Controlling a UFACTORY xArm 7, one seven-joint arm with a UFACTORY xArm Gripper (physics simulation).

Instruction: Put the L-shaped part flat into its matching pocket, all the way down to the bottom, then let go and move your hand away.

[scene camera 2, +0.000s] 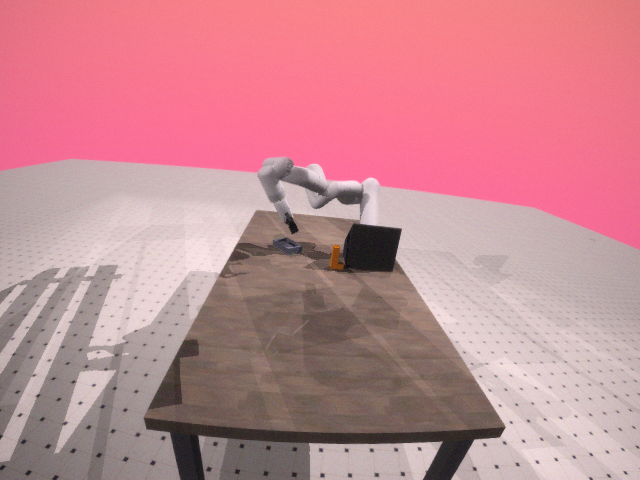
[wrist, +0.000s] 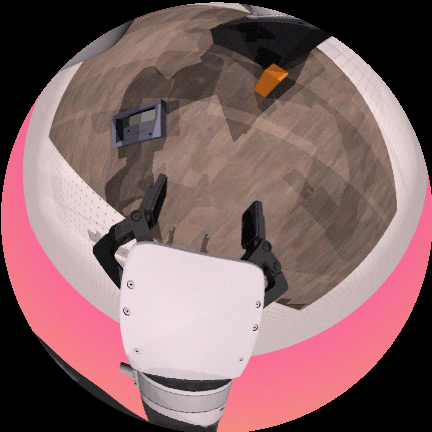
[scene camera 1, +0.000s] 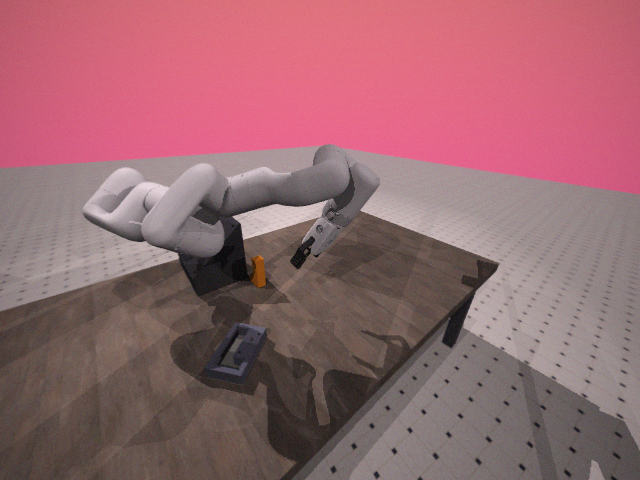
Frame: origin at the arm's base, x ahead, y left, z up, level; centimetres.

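Seen in the pictures: gripper, fingertip midpoint: (scene camera 2: 292,227) (wrist: 208,195) (scene camera 1: 304,259); arm's base, link origin: (scene camera 2: 368,234).
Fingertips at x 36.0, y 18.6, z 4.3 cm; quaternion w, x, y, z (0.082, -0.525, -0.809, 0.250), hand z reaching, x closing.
Offsets run from my fingertips to a thing's middle. Level surfaces: height alone.
The orange L-shaped part @[dy -6.8, dx -22.0, dz -14.0 cm] (scene camera 1: 260,272) (scene camera 2: 335,258) (wrist: 271,81) stands upright on the table, its long leg pointing up and its short foot toward the black block in the second scene view. The blue-grey tray @[dy -21.8, dx +4.6, dz -17.6 cm] (scene camera 1: 252,351) (scene camera 2: 294,249) (wrist: 161,120) lies flat on the table, apart from the part; its recessed pocket with a pale grey floor is empty. My gripper (scene camera 1: 299,258) (scene camera 2: 292,228) (wrist: 208,195) is open, with nothing between its fingers. It hangs above the table, away from both the part and the tray.
A large black block (scene camera 1: 211,273) (scene camera 2: 373,248) (wrist: 260,40) stands on the table right beside the orange part, near the arm's base. The wooden table @[dz -19.5 cm] (scene camera 1: 392,289) (scene camera 2: 330,392) (wrist: 220,150) bears everything. Its long edge runs past the tray's side.
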